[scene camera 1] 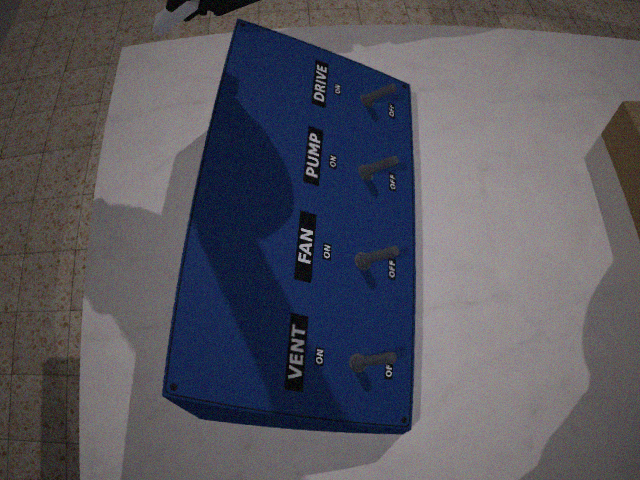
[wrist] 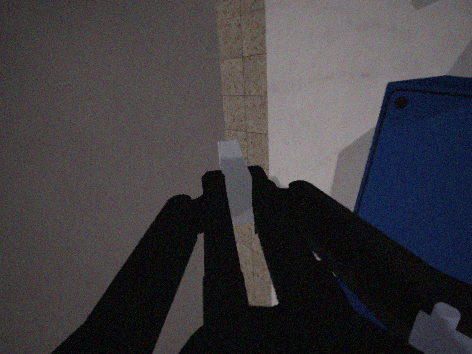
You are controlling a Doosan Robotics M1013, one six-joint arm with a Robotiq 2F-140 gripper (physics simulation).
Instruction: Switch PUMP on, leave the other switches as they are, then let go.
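The blue switch panel lies on the white table. The PUMP lever is second from the top in the scene view and leans to its OFF side. The DRIVE lever, FAN lever and VENT lever lean the same way. My gripper is shut with nothing between its fingers. It is beyond the panel's upper left corner in the scene view, away from the levers. The PUMP lever does not show in the wrist view.
A tan block stands at the right edge of the scene view. Tiled floor shows past the table edge. A large plain grey surface fills the left of the wrist view. Shadows cross the panel and table.
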